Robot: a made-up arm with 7 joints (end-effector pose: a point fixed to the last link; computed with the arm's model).
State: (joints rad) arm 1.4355 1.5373 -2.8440 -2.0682 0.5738 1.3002 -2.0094
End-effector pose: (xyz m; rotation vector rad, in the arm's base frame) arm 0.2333 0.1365 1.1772 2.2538 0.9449 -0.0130
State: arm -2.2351 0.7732 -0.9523 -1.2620 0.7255 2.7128 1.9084
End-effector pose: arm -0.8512 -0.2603 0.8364 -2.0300 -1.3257 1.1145
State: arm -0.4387 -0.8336 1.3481 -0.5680 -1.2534 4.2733 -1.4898
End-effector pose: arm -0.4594 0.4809 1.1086 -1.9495 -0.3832 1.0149
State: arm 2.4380 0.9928 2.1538 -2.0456 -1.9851 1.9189 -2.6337
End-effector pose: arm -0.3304 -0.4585 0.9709 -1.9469 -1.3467 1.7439
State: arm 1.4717 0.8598 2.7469 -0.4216 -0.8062 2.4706 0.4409
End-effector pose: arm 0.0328 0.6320 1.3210 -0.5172 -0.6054 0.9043
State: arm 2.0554 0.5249 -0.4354 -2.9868 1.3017 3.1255 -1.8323
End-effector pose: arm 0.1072 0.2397 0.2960 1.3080 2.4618 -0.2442
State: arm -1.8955 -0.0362 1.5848 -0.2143 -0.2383 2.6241 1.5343
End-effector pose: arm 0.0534 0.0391 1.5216 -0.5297 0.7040 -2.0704
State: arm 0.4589 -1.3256 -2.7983 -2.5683 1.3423 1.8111 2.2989
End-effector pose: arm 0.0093 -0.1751 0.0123 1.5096 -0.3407 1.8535
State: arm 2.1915 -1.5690 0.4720 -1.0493 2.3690 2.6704 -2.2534
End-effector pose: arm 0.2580 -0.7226 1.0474 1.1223 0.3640 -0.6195
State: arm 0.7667 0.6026 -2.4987 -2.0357 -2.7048 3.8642 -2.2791
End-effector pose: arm 0.0875 -0.4059 0.9545 0.5522 -2.5232 1.1420
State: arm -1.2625 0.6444 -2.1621 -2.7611 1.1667 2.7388 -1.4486
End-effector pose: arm -0.4014 0.1772 0.6421 0.2552 -2.6282 -0.4461
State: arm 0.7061 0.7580 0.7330 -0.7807 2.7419 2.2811 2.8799
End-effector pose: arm 0.4627 0.7905 0.8997 -0.5648 -0.3802 -2.0964
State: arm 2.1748 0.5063 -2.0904 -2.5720 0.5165 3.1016 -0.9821
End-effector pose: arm 0.5139 0.0546 0.7077 2.2989 0.8204 0.8909
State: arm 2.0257 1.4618 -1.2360 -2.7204 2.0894 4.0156 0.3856
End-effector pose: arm 0.3230 0.1716 0.4423 0.9280 -0.9893 2.5795
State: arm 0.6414 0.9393 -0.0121 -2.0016 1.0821 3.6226 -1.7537
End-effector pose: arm 0.5446 0.3154 0.2187 2.1322 1.5609 0.5667
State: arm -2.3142 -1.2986 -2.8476 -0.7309 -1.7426 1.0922 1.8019
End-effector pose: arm 0.6225 0.8007 0.3776 1.5610 -0.6683 1.4993
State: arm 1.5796 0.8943 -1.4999 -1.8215 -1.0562 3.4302 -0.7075
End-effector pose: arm 0.6223 0.4060 0.6934 0.3780 1.8735 0.4524
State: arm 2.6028 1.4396 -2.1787 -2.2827 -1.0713 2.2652 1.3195
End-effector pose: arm 0.2264 0.5123 0.8602 1.0770 -0.2511 1.8827
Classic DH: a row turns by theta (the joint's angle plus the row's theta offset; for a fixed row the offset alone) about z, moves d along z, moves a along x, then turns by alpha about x. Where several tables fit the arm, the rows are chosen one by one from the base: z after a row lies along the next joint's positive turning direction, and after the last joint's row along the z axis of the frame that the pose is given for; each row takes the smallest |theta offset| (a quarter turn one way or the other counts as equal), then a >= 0, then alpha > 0; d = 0 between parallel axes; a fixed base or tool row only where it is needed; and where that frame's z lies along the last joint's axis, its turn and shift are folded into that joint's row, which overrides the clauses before.
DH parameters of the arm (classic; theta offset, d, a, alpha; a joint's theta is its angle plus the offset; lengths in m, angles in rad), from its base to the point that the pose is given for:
joint 1: 0 0.519 0 -1.5708
joint 2: 0 0 0 1.5708
joint 3: 0 0.399 0.097 1.5708
joint 4: 0 0 -0.115 -1.5708
joint 5: 0 0.537 0 1.5708
joint 6: 0 0 0.084 1.5708
joint 7: 0 0 0 0

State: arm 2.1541 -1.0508 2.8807 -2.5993 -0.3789 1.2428 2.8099
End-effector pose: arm -0.0241 -0.2115 0.0675 -0.2038 -0.7133 -1.0571
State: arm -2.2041 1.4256 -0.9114 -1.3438 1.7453 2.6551 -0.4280
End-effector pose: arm -0.8372 -0.2159 0.2818 -0.2847 -2.5509 0.2204
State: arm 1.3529 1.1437 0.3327 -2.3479 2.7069 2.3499 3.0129
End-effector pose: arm -0.1040 0.2760 0.0352 -1.3641 -1.9898 -0.0814
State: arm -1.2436 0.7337 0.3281 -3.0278 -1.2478 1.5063 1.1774
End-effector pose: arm 0.1004 -0.0302 0.1882 1.8385 -0.1895 -1.7002
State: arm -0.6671 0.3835 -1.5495 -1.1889 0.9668 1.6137 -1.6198
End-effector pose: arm -0.1646 -0.6716 1.2004 2.5262 -0.4621 0.5766
